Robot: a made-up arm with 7 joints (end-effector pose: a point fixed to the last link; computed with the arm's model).
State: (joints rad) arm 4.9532 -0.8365 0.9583 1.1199 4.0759 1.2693 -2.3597
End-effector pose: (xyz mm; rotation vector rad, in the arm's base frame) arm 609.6 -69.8 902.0 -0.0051 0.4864 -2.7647
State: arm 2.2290 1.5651 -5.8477 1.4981 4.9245 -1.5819 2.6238
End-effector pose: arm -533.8 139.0 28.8 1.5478 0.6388 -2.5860
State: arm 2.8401 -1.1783 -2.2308 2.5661 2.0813 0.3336 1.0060
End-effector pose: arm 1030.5 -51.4 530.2 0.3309 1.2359 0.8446
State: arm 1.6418 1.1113 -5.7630 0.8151 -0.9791 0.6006 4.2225
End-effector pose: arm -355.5 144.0 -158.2 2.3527 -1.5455 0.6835
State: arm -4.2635 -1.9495 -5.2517 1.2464 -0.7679 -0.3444 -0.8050
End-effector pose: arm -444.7 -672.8 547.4 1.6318 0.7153 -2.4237
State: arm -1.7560 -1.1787 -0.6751 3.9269 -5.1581 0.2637 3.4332
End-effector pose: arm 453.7 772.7 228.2 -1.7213 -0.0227 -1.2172
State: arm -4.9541 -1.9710 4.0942 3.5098 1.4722 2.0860 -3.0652
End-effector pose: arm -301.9 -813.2 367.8 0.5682 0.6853 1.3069
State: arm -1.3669 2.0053 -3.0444 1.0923 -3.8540 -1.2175 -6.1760
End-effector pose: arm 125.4 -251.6 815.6 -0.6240 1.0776 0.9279
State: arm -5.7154 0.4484 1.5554 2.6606 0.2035 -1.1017 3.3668
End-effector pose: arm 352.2 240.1 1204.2 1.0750 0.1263 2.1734
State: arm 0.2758 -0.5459 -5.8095 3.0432 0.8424 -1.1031 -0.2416
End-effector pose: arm -423.2 -318.3 1090.5 1.1245 0.7222 -1.3056
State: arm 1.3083 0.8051 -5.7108 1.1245 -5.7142 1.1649 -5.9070
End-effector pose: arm -301.7 525.9 24.4 2.0887 1.2207 -1.4788
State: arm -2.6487 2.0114 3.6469 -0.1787 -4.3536 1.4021 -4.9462
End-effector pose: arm 234.4 296.8 596.5 -1.5741 0.6932 0.9446
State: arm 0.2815 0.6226 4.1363 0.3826 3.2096 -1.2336 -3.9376
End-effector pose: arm -113.8 -195.7 327.3 -2.1120 1.6590 0.7250
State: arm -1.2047 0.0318 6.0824 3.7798 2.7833 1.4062 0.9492
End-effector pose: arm -38.5 533.1 1139.6 -1.9448 -0.6195 -0.6753
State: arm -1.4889 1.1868 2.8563 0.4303 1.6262 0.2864 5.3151
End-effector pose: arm 161.0 447.4 686.7 -1.3143 -0.6403 -0.3523
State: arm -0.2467 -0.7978 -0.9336 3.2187 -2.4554 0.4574 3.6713
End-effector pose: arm -721.0 278.9 1100.3 -1.7325 0.7308 2.4818
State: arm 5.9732 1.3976 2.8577 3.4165 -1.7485 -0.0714 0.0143
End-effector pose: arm 860.4 -471.2 383.2 -1.4176 1.4199 -1.7855
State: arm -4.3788 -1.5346 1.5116 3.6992 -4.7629 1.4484 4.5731
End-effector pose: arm 650.7 -655.0 277.9 2.5910 1.4780 -0.0998
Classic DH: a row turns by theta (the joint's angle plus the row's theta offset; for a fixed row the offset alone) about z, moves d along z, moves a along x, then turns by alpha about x. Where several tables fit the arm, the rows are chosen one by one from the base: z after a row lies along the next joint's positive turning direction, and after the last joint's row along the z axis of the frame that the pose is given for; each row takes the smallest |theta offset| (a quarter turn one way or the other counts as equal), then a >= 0, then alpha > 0; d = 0 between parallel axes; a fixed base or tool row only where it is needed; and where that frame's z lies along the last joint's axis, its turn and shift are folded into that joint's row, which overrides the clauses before.
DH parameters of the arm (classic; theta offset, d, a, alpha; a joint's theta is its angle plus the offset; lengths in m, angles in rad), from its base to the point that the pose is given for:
joint 1: 0 0.4063 0 -1.5708
joint 2: 0 0 0 1.5708
joint 3: 0 0.3109 0.0502 1.5708
joint 4: 0 0 0.1235 1.5708
joint 5: 0 0.5457 0 1.5708
joint 6: 0 0 0.1176 -1.5708
joint 7: 0 0.1501 0 0

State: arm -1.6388 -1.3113 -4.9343 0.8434 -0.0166 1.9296 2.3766
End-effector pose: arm 438.3 -186.2 473.1 -0.2973 -1.9089 0.7133
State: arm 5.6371 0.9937 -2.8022 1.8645 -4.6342 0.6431 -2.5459
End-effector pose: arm -8.4 -288.8 1326.2 1.0158 -0.0631 -1.1788
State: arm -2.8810 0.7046 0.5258 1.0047 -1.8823 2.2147 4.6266
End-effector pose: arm -524.0 -295.0 133.9 -1.2361 -0.1865 0.9414
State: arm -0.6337 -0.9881 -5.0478 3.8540 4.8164 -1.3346 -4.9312
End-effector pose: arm -678.2 144.9 485.3 -2.2802 1.7299 1.0354
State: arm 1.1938 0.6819 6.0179 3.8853 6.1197 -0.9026 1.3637
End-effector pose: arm -194.3 -18.4 1124.9 0.9599 -0.4145 -0.7953
